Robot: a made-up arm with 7 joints. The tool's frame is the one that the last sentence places.
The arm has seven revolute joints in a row. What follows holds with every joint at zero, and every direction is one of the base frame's.
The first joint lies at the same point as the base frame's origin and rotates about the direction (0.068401, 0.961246, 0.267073).
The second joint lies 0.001 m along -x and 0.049 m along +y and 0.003 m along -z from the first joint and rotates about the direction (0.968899, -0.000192, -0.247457).
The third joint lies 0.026 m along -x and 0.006 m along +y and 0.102 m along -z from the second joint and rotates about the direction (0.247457, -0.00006, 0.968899).
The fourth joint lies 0.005 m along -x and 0.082 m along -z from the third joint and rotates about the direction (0.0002, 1, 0.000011).
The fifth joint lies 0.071 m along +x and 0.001 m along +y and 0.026 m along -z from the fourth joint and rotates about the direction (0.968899, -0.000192, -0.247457).
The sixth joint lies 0.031 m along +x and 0.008 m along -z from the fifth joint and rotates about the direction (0.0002, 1, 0.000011).
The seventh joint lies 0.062 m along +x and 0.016 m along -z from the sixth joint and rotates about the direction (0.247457, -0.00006, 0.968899).
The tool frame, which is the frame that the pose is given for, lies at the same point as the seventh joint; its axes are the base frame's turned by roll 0, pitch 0.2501 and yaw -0.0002 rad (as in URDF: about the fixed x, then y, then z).
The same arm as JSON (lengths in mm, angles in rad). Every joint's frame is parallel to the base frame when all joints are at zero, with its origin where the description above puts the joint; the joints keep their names.
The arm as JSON. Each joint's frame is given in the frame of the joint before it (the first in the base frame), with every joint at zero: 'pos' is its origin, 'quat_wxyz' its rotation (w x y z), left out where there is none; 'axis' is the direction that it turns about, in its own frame. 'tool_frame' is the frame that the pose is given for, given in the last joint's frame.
{"length_unit": "mm", "angle_unit": "rad", "joints": [
  {"joint": "joint 1", "pos": [0.0, 0.0, 0.0], "axis": [0.068403, 0.961235, 0.26711]},
  {"joint": "joint 2", "pos": [-1.0, 49.0, -3.0], "axis": [0.968889, -0.0002, -0.247497]},
  {"joint": "joint 3", "pos": [-26.0, 6.0, -102.0], "axis": [0.247497, -0.0001, 0.968889]},
  {"joint": "joint 4", "pos": [-5.0, 0.0, -82.0], "axis": [0.0002, 1.0, 0.0]},
  {"joint": "joint 5", "pos": [71.0, 1.0, -26.0], "axis": [0.968889, -0.0002, -0.247497]},
  {"joint": "joint 6", "pos": [31.0, 0.0, -8.0], "axis": [0.0002, 1.0, 0.0]},
  {"joint": "joint 7", "pos": [62.0, 0.0, -16.0], "axis": [0.247497, -0.0001, 0.968889]}
], "tool_frame": {"pos": [0.0, 0.0, 0.0], "quat_wxyz": [0.992191, 0.000012, 0.124724, -0.000099]}}

